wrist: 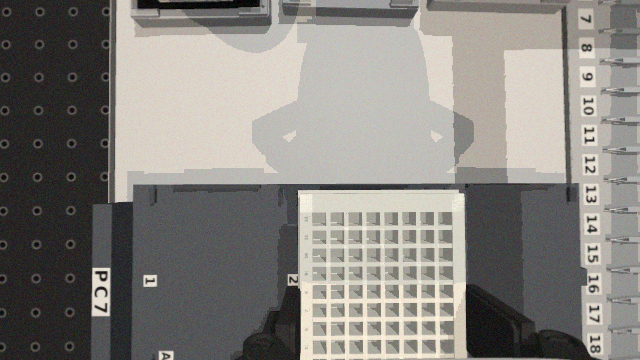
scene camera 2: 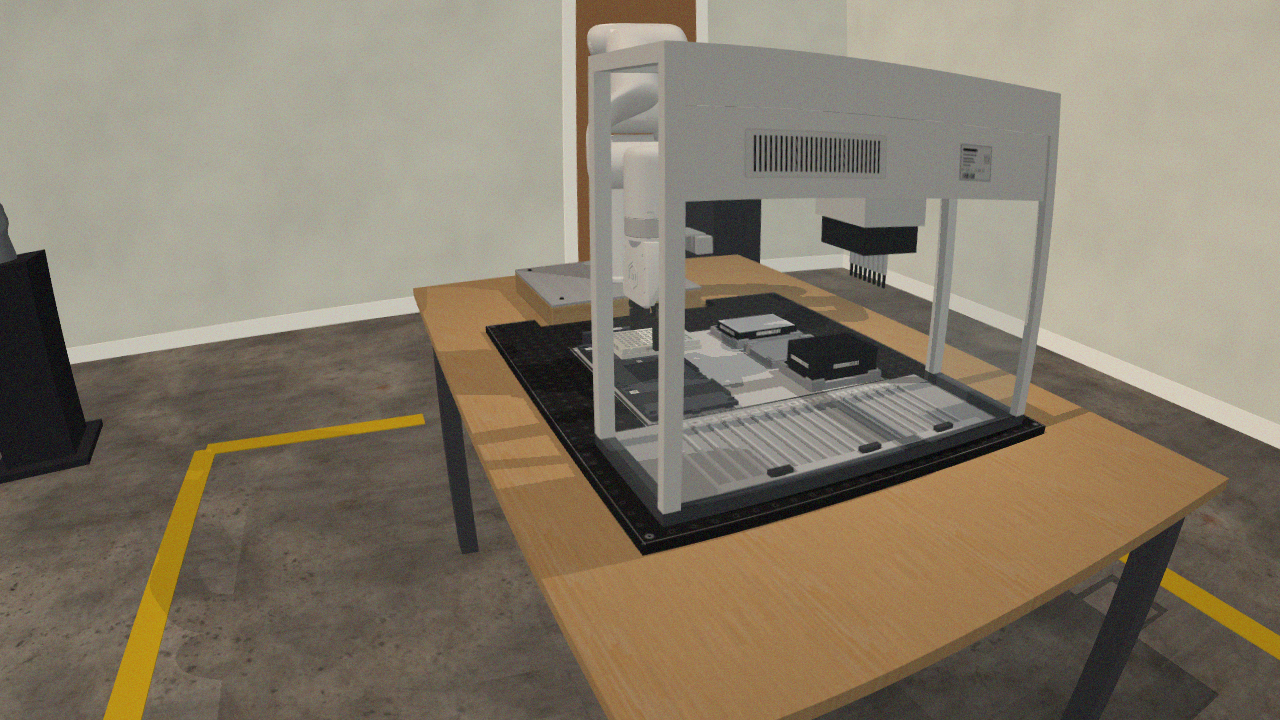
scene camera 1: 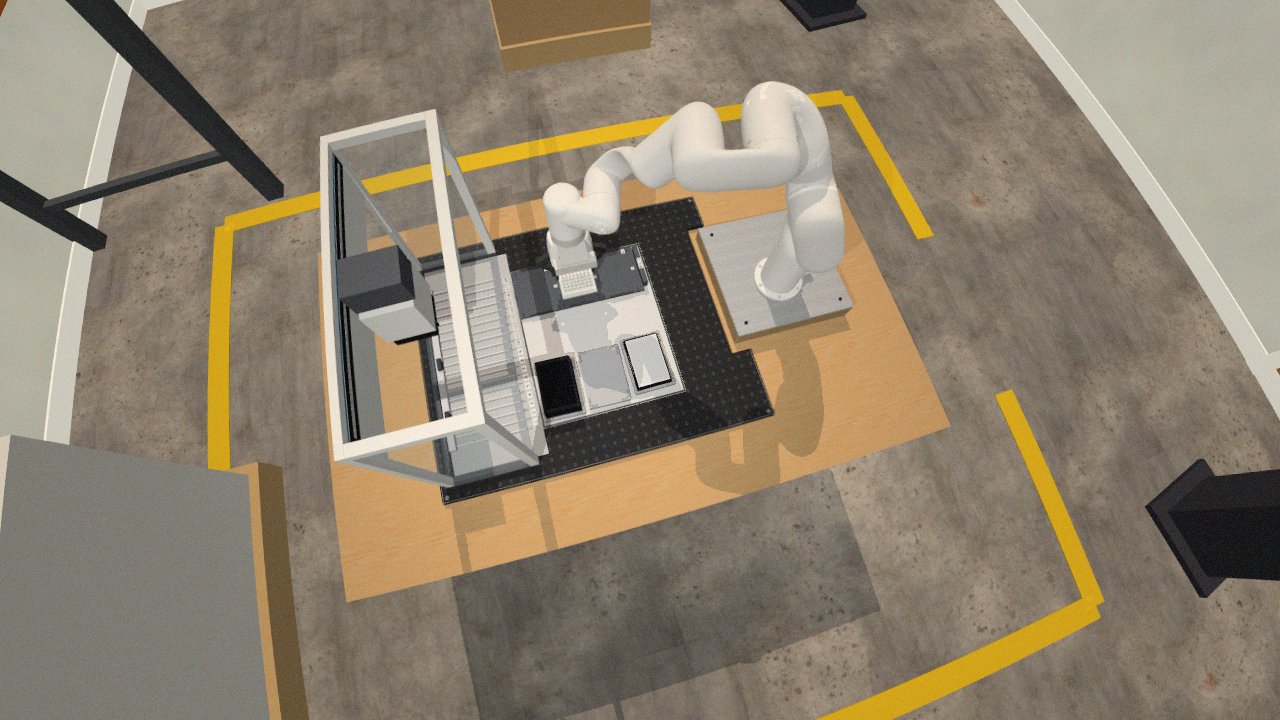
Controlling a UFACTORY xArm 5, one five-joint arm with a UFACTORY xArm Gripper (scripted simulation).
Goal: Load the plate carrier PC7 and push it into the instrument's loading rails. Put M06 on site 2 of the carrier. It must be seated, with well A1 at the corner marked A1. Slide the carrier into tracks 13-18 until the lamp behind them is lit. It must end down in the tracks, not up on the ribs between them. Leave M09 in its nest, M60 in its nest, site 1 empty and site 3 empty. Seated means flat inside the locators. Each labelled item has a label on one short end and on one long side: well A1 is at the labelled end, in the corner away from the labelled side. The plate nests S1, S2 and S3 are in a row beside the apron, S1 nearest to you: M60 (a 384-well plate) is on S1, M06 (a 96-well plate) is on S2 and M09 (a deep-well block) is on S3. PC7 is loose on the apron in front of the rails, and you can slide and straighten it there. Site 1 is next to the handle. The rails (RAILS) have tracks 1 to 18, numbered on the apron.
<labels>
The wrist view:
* my gripper: 380, 313
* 96-well plate M06: 373, 276
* plate carrier PC7: 183, 264
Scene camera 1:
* plate carrier PC7: 619, 272
</labels>
